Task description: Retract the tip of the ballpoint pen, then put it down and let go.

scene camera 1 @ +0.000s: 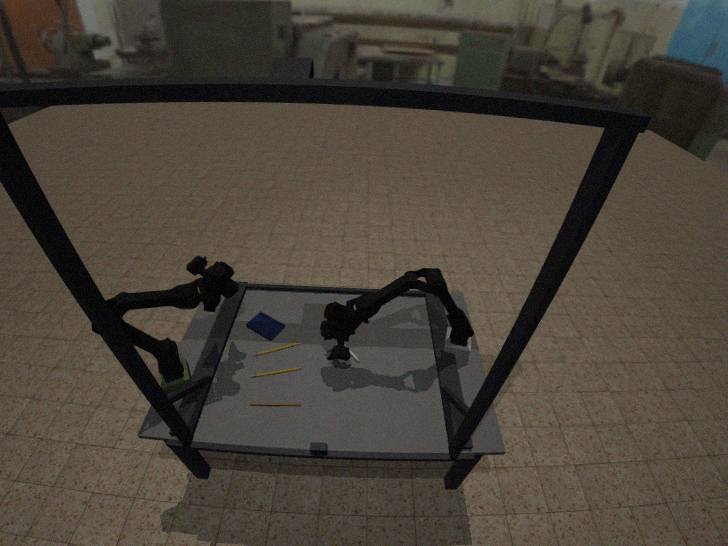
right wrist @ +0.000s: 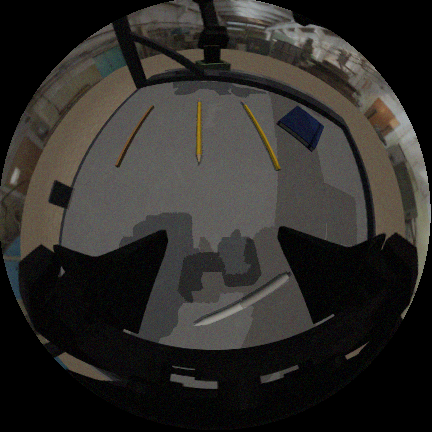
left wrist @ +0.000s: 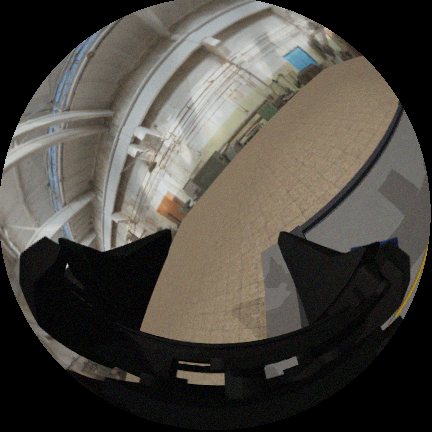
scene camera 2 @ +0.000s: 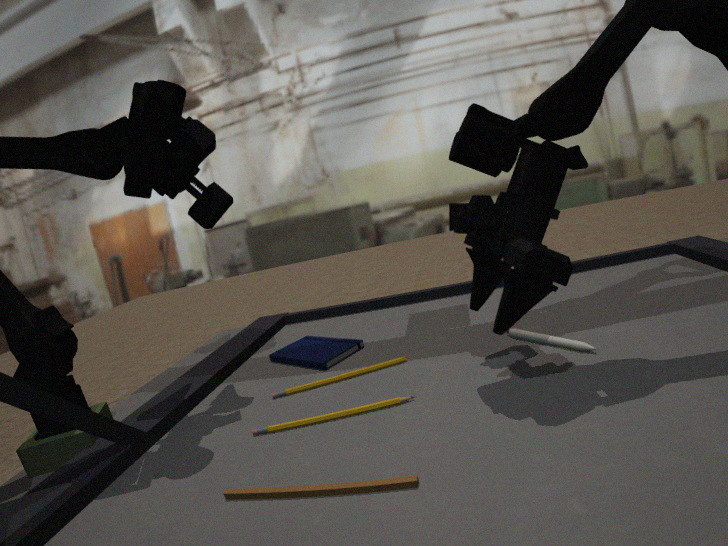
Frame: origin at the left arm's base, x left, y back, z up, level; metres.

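Seen in the pictures: left gripper, fingertip midpoint: (left wrist: pixel 226 236) (scene camera 2: pixel 193 184); right gripper, fingertip midpoint: (scene camera 1: pixel 326 349) (right wrist: pixel 223 234) (scene camera 2: pixel 484 320); left arm's base, link origin: (scene camera 1: pixel 173 373) (right wrist: pixel 211 61); right arm's base, link origin: (scene camera 1: pixel 458 338).
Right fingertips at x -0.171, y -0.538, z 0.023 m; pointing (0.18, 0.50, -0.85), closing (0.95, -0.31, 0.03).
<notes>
Pixels of each thing's top centre, then the offset from my right fingertips to it.
- white ballpoint pen, top centre: (right wrist: pixel 245 306) (scene camera 2: pixel 548 334) (scene camera 1: pixel 348 348) dx +0.000, dy -0.094, dz -0.050 m
- orange-brown stick, top centre: (scene camera 2: pixel 314 487) (right wrist: pixel 134 128) (scene camera 1: pixel 275 403) dx -0.091, dy +0.243, dz -0.056 m
- blue notebook, top centre: (scene camera 2: pixel 314 347) (right wrist: pixel 305 122) (scene camera 1: pixel 265 324) dx +0.268, dy +0.157, dz -0.051 m
The white ballpoint pen (scene camera 1: pixel 354 354) (scene camera 2: pixel 549 339) (right wrist: pixel 242 305) lies on the grey table. In the right wrist view it slants below the open fingers, with its tapered end at the lower left and its other end close to the right-hand finger. Whether its writing tip is out is too small to tell. My right gripper (scene camera 2: pixel 486 320) (right wrist: pixel 223 234) is open and empty, above the table beside the pen. In scene camera 1 it partly hides the pen. My left gripper (left wrist: pixel 226 236) is open and empty, raised away from the pen near the table's left edge.
Two yellow pencils (scene camera 1: pixel 278 349) (scene camera 2: pixel 341 415) and an orange-brown stick (scene camera 1: pixel 275 404) (scene camera 2: pixel 320 488) (right wrist: pixel 134 136) lie left of the pen in both scene views. A blue notebook (scene camera 1: pixel 265 326) (scene camera 2: pixel 314 351) (right wrist: pixel 301 126) lies farther back. Dark frame posts (scene camera 1: pixel 546 282) stand around the table.
</notes>
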